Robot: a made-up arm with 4 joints. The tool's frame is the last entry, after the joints. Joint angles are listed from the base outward. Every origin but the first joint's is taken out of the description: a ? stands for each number. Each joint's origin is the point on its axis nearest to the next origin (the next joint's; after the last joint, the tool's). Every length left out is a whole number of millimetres.
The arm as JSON. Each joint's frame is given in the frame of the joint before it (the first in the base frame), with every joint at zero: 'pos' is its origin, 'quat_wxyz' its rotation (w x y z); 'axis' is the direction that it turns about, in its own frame. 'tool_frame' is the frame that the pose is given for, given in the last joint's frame.
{
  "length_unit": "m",
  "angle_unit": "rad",
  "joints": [
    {
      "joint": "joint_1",
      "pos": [
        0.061,
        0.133,
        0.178
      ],
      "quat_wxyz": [
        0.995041,
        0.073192,
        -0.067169,
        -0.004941
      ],
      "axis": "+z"
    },
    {
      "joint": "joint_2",
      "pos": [
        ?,
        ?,
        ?
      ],
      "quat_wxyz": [
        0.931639,
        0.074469,
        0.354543,
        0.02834
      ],
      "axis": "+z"
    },
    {
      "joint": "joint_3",
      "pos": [
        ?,
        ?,
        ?
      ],
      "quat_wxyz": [
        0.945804,
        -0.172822,
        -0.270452,
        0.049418
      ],
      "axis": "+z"
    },
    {
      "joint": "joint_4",
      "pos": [
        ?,
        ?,
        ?
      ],
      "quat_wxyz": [
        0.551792,
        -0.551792,
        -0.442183,
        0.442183
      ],
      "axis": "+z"
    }
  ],
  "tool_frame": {
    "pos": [
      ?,
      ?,
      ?
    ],
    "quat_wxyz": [
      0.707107,
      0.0,
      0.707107,
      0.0
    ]
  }
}
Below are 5 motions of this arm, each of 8 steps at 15 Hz.
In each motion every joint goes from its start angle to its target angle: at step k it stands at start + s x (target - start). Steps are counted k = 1, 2, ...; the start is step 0. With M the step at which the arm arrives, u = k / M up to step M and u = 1 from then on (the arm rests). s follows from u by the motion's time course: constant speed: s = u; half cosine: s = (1 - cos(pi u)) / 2; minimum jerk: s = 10 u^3 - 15 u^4 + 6 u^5.
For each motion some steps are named. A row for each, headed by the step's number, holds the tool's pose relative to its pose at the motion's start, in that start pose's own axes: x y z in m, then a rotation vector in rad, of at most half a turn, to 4 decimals.
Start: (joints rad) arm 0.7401 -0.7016 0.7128 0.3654
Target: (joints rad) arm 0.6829 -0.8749 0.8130 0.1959
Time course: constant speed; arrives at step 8
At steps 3, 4, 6, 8:
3: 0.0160 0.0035 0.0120 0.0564 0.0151 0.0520
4: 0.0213 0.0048 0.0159 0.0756 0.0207 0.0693
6: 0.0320 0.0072 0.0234 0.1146 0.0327 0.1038
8: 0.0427 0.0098 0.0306 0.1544 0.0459 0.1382

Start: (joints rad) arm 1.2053 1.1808 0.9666 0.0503
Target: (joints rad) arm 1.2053 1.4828 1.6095 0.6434
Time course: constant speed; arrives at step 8
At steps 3, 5, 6, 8:
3: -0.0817 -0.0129 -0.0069 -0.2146 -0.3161 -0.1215
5: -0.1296 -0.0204 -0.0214 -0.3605 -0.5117 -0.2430
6: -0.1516 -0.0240 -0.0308 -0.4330 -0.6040 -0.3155
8: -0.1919 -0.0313 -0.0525 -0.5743 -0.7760 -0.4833

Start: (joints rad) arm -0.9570 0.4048 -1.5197 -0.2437
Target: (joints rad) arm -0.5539 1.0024 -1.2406 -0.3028
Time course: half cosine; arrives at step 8
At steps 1, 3, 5, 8:
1: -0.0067 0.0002 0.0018 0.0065 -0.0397 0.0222
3: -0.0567 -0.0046 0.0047 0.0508 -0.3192 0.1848
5: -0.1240 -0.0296 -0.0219 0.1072 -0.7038 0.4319
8: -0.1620 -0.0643 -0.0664 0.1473 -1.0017 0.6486

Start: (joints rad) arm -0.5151 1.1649 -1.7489 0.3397
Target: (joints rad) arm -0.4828 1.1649 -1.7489 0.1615
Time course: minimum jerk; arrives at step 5
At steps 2, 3, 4, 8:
2: -0.0002 0.0000 0.0081 0.0516 -0.0089 -0.0005
3: -0.0006 -0.0005 0.0175 0.1109 -0.0193 -0.0004
4: -0.0010 -0.0012 0.0241 0.1531 -0.0266 0.0000
8: -0.0011 -0.0013 0.0256 0.1625 -0.0283 0.0002

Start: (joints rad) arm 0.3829 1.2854 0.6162 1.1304
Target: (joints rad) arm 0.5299 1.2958 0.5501 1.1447
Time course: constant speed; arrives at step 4
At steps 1, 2, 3, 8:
1: -0.0080 -0.0026 -0.0062 0.0182 -0.0108 -0.0116
2: -0.0159 -0.0049 -0.0126 0.0364 -0.0218 -0.0232
3: -0.0237 -0.0068 -0.0192 0.0545 -0.0331 -0.0345
8: -0.0314 -0.0083 -0.0258 0.0726 -0.0446 -0.0458

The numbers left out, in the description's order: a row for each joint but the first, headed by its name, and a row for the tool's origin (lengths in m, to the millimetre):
joint_2: -0.079 0.044 0.0
joint_3: -0.168 0.108 0.0
joint_4: 0.168 0.202 0.0
tool: -0.002 0.149 0.0

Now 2 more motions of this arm.
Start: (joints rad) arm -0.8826 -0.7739 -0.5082 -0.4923
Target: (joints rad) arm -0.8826 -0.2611 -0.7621 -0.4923
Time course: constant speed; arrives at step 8
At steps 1, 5, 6, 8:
1: -0.0053 -0.0127 0.0005 0.0387 -0.0146 0.0133
5: -0.0224 -0.0622 -0.0037 0.1910 -0.0678 0.0773
6: -0.0255 -0.0740 -0.0060 0.2283 -0.0799 0.0960
8: -0.0303 -0.0965 -0.0121 0.3015 -0.1029 0.1367

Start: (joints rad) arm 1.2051 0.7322 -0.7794 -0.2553
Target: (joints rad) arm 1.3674 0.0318 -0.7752 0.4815
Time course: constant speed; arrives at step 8
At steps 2, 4, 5, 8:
2: 0.0191 0.0153 -0.0373 -0.2886 0.0926 -0.0467
4: 0.0332 0.0186 -0.0748 -0.5757 0.1933 -0.0812
5: 0.0382 0.0162 -0.0923 -0.7182 0.2471 -0.0937
8: 0.0455 -0.0033 -0.1349 -1.1392 0.4238 -0.1115

